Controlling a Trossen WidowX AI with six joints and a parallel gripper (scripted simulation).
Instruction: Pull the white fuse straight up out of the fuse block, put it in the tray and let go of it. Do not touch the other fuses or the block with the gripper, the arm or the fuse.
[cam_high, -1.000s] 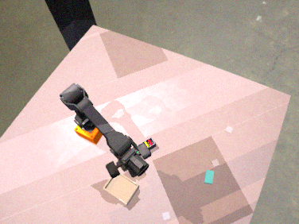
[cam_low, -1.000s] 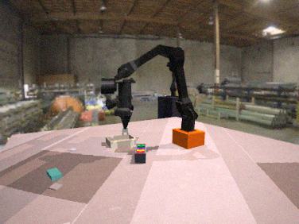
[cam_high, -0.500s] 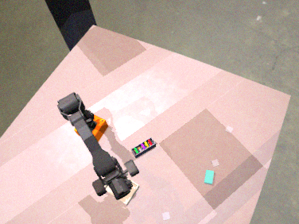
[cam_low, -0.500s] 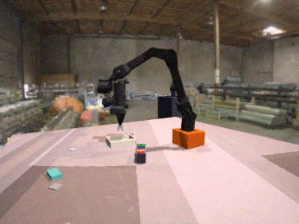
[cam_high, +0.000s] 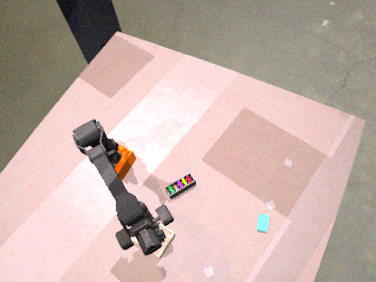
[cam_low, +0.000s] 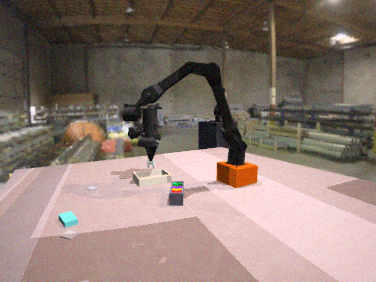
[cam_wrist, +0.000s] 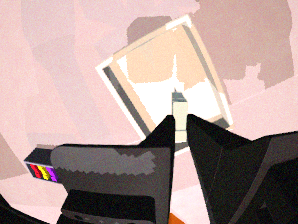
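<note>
The white fuse is 10 mm below my gripper tip. Round my gripper tip: white tray 80 mm below; green fuse 180 mm to the left, 60 mm below, 10 mm behind; purple fuse 210 mm to the left, 60 mm below, 10 mm ahead.
</note>
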